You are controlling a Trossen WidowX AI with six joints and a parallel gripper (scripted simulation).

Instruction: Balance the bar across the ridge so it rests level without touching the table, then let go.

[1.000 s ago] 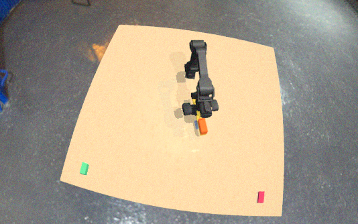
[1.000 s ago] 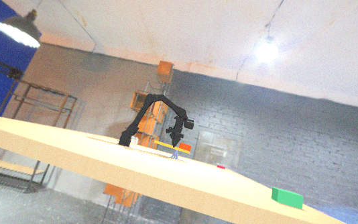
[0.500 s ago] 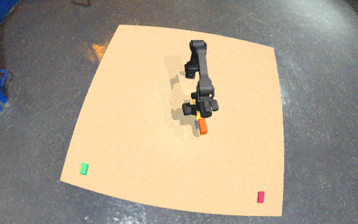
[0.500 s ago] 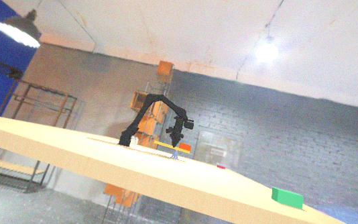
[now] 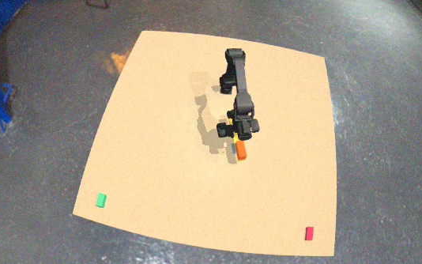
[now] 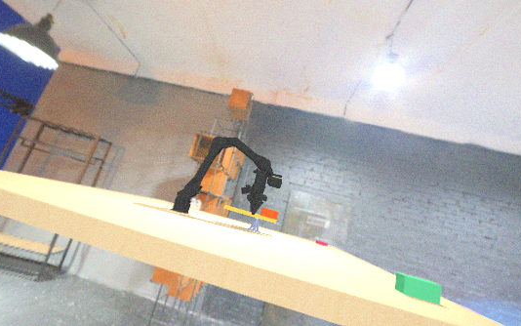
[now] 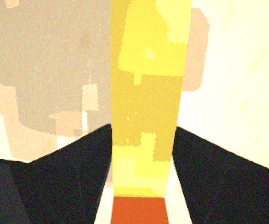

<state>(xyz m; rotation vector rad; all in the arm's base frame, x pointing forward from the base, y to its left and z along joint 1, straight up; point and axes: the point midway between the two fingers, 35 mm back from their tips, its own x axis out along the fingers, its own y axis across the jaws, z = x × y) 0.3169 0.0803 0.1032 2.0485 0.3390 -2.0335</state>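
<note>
The blue ridge is 30 mm ahead of my gripper tip, 10 mm to the left of it and 40 mm below it. Round my gripper tip: pink block: 420 mm ahead, 420 mm to the left, 60 mm below; then green block: 420 mm ahead, 580 mm to the right, 50 mm below.
</note>
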